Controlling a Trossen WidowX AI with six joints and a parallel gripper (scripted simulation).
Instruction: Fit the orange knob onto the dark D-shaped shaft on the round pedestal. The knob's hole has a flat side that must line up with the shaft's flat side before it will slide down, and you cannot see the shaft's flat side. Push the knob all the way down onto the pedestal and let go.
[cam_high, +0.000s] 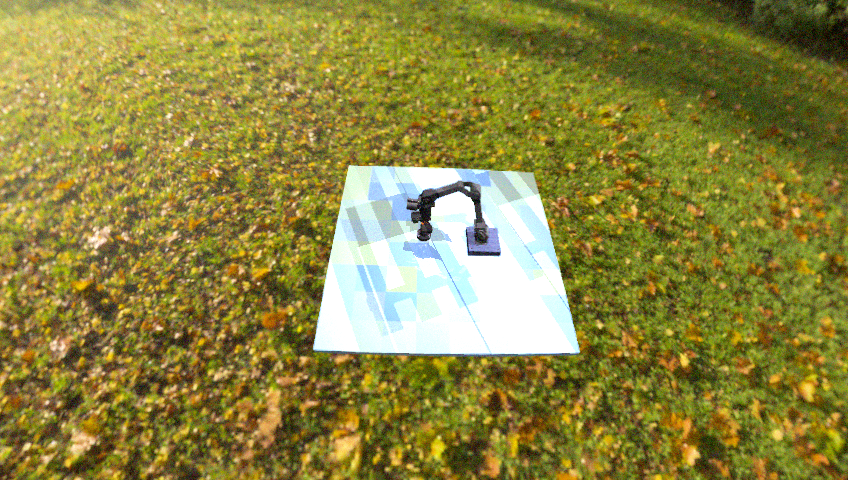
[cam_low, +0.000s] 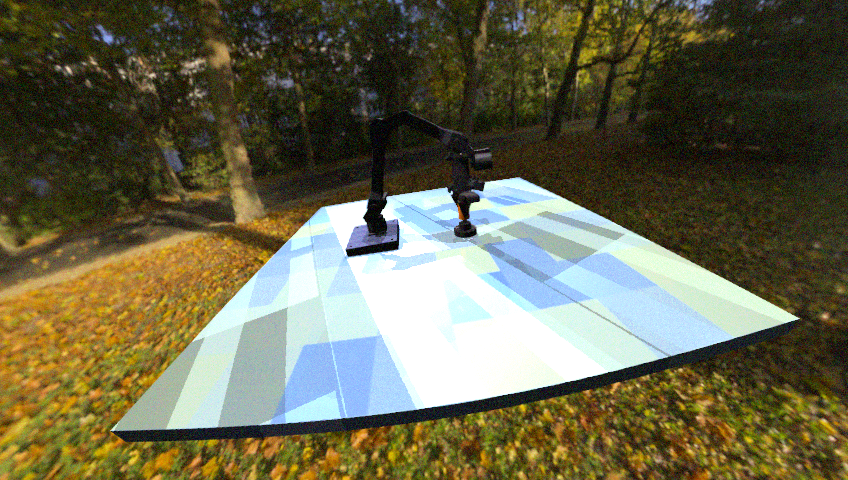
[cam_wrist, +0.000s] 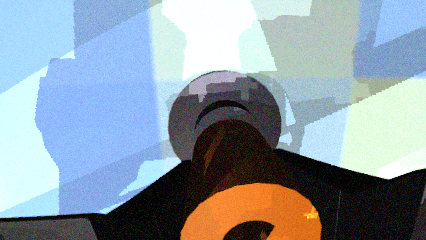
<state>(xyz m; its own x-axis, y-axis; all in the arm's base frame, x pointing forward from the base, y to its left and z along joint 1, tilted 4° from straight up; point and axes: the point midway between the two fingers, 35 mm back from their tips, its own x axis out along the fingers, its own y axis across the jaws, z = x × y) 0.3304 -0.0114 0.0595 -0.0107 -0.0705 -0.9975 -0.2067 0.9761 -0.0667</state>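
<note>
The orange knob is 2 cm above my gripper tip. The rest, counted from my gripper tip: round pedestal (4 cm below).
</note>
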